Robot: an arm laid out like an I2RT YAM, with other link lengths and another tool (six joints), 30 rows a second.
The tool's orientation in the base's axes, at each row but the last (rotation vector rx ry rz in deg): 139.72 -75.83 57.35; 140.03 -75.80 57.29; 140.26 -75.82 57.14; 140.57 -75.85 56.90; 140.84 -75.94 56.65; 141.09 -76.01 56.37; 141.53 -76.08 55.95; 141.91 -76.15 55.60; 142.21 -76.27 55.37; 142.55 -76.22 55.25; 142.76 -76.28 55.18
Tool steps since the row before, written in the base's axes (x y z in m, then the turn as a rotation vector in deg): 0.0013 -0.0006 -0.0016 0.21 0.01 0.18; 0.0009 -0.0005 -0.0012 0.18 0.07 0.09; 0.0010 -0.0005 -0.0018 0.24 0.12 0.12; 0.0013 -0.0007 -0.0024 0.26 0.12 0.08; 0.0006 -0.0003 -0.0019 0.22 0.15 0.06; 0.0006 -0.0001 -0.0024 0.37 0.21 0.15; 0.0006 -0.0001 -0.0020 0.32 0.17 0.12; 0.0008 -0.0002 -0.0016 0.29 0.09 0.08; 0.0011 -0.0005 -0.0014 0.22 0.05 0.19; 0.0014 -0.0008 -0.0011 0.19 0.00 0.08; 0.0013 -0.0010 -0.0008 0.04 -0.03 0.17
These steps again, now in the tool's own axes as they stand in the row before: -0.0001 -0.0005 0.0021 0.19 -0.20 -0.04; -0.0001 -0.0003 0.0016 0.08 -0.20 -0.01; -0.0004 -0.0002 0.0021 0.09 -0.28 -0.03; -0.0006 -0.0003 0.0027 0.07 -0.29 0.01; -0.0008 0.0000 0.0019 0.02 -0.27 -0.01; -0.0012 -0.0001 0.0022 0.09 -0.44 -0.03; -0.0009 -0.0001 0.0019 0.08 -0.37 -0.02; -0.0005 -0.0003 0.0017 0.10 -0.30 0.03; -0.0001 -0.0004 0.0018 0.17 -0.23 -0.07; 0.0004 -0.0005 0.0018 0.12 -0.16 0.03; 0.0007 -0.0003 0.0016 0.14 -0.04 -0.10
